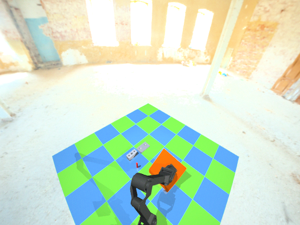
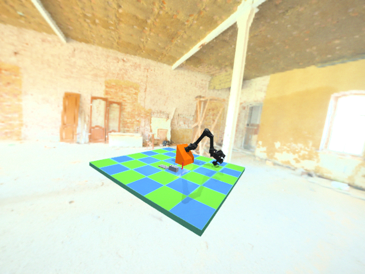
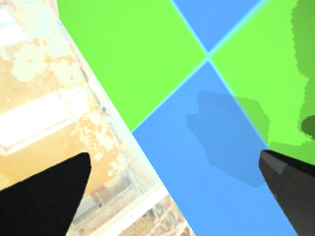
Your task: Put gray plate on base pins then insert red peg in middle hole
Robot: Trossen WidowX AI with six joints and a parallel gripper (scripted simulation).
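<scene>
My gripper tip is 63 cm short of the gray plate, 23 cm to the left of it and 1 cm above it. Also, from my gripper tip: red peg 51 cm ahead, 21 cm to the right, 1 cm below; gray base 64 cm ahead, 37 cm to the right, 4 cm below.
</scene>
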